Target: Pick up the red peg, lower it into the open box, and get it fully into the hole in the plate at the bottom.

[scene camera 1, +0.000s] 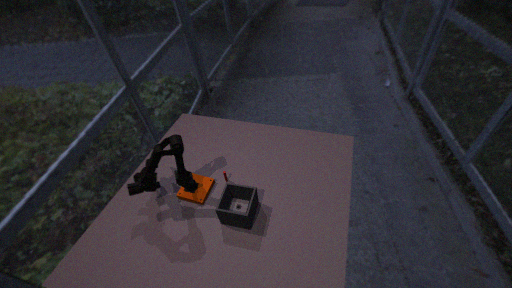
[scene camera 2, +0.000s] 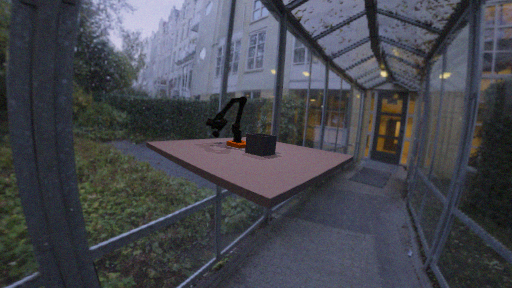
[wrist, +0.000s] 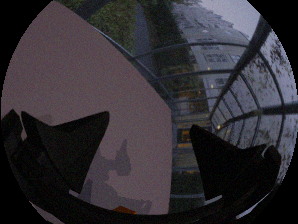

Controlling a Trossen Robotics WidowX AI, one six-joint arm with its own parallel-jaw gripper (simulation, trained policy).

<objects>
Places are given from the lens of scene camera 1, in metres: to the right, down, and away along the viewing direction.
dark box (scene camera 1: 230, 191): -0.13, 0.25, 1.27
</objects>
